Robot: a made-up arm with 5 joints. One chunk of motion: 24 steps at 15 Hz.
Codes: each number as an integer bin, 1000 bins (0 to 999) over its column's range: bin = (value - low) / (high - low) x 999, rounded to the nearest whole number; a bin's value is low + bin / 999 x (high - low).
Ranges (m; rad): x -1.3..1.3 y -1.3..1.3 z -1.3..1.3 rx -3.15..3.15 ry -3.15..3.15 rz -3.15..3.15
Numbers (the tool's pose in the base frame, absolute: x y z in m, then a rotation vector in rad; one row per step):
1: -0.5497 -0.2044 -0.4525 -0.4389 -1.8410 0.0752
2: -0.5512 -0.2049 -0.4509 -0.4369 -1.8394 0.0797
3: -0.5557 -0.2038 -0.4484 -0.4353 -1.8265 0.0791
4: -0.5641 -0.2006 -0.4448 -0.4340 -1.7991 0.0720
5: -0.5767 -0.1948 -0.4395 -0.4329 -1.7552 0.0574
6: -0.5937 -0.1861 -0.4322 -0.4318 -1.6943 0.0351
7: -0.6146 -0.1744 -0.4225 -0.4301 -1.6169 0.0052
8: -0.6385 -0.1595 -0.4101 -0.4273 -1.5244 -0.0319
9: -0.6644 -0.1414 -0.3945 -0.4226 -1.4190 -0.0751
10: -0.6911 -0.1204 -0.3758 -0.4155 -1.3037 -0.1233
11: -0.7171 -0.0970 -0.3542 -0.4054 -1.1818 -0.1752
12: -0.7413 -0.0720 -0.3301 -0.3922 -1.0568 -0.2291
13: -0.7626 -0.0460 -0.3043 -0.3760 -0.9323 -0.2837
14: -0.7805 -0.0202 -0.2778 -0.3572 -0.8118 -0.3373
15: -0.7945 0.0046 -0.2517 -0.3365 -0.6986 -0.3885
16: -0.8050 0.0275 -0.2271 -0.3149 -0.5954 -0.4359
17: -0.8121 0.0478 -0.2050 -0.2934 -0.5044 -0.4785
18: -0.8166 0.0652 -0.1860 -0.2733 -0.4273 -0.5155
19: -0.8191 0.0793 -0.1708 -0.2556 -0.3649 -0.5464
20: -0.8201 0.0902 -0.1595 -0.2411 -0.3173 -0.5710
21: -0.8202 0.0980 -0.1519 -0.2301 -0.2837 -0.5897
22: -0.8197 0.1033 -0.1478 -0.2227 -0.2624 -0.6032
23: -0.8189 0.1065 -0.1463 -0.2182 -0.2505 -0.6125
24: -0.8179 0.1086 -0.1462 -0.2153 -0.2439 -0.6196
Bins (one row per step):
1: 288 421 326 430 208 511
2: 288 421 326 430 208 512
3: 286 421 327 430 210 512
4: 283 422 329 431 214 511
5: 278 425 331 431 221 509
6: 271 428 333 431 231 505
7: 263 432 337 431 243 500
8: 254 438 342 432 258 494
9: 244 445 348 432 274 488
10: 234 453 355 434 293 480
11: 224 462 363 435 312 472
12: 215 472 373 437 332 463
13: 206 482 383 440 352 455
14: 200 492 393 443 371 446
15: 194 501 403 446 389 438
16: 190 510 412 450 405 430
17: 187 518 421 453 420 424
18: 186 525 428 456 432 418
19: 185 530 434 459 442 413
20: 184 534 438 461 449 409
21: 184 537 441 463 455 406
22: 185 539 443 464 458 404
23: 185 540 443 465 460 402
24: 185 541 443 465 461 401

